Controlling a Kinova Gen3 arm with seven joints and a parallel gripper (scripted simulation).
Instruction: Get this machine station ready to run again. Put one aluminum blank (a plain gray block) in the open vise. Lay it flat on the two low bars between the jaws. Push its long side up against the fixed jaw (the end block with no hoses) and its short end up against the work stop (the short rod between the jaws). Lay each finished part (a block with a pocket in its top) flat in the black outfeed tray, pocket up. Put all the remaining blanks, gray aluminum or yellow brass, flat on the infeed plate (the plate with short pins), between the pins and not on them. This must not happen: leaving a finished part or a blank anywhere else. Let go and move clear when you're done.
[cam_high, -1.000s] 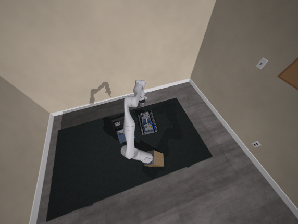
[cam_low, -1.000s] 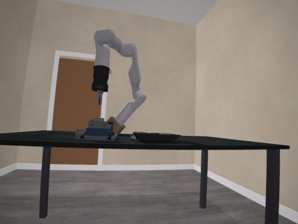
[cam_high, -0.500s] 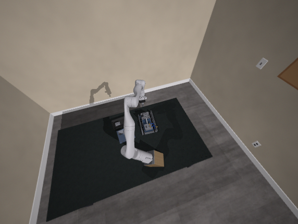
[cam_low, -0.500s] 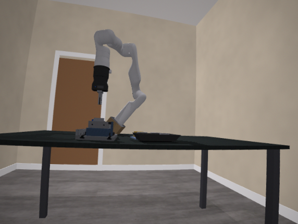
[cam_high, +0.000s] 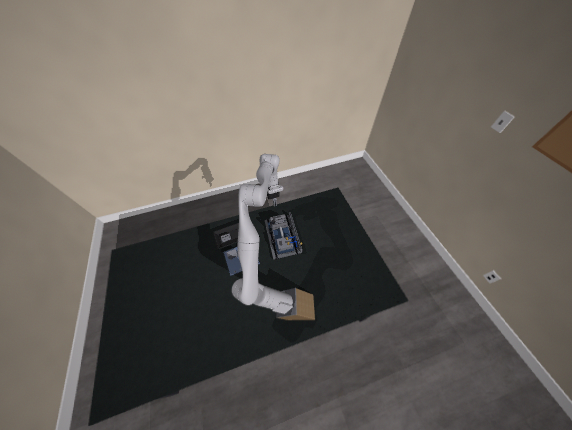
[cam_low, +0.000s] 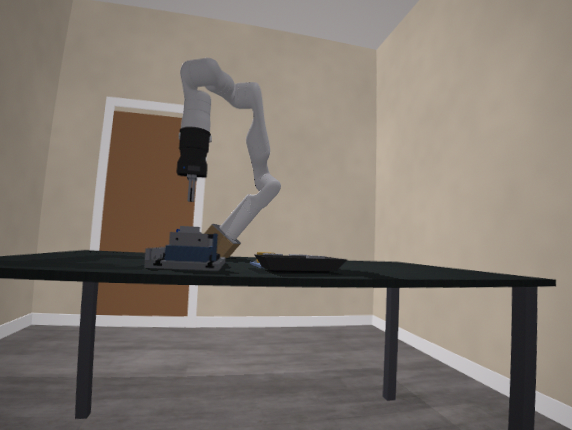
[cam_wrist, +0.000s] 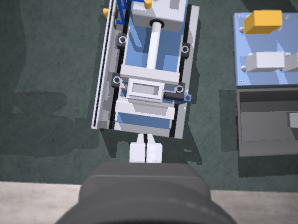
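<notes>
Now: the vise 160 mm below my hand, 140 mm behind it and 10 mm to the left of it. Also, from my hand: bluish plate (310 mm to the left, 190 mm below, 190 mm behind); then yellow brass blank (260 mm to the left, 240 mm behind, 170 mm below).
</notes>
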